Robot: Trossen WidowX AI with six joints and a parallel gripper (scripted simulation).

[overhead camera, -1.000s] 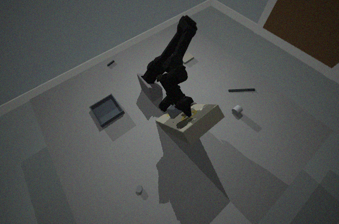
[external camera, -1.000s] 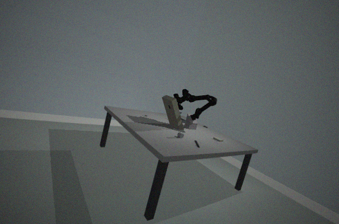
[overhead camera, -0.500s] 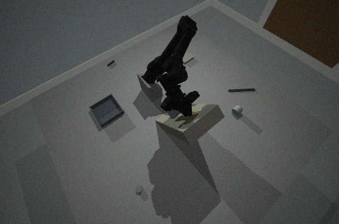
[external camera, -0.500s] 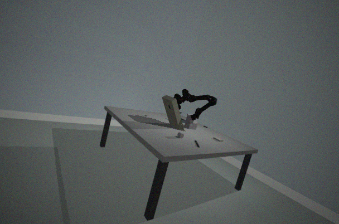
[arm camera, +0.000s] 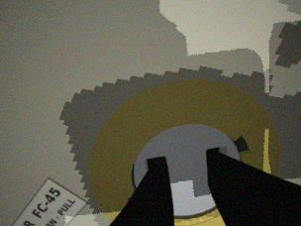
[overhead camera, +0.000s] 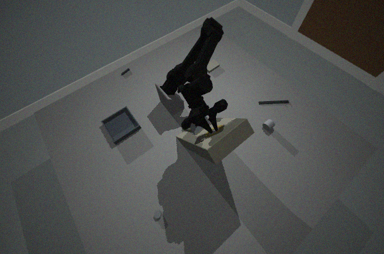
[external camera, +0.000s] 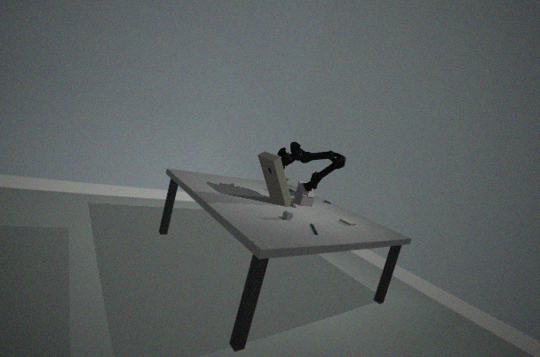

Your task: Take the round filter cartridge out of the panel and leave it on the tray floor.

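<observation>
The beige service panel lies 8 cm below my gripper tip and 4 cm behind it. The rest, counted from my gripper tip: tray 43 cm behind, 25 cm to the right, 23 cm below; round filter cartridge 1 cm below, 1 cm ahead; grey cylinder 36 cm to the right, 23 cm below, 4 cm ahead.
</observation>
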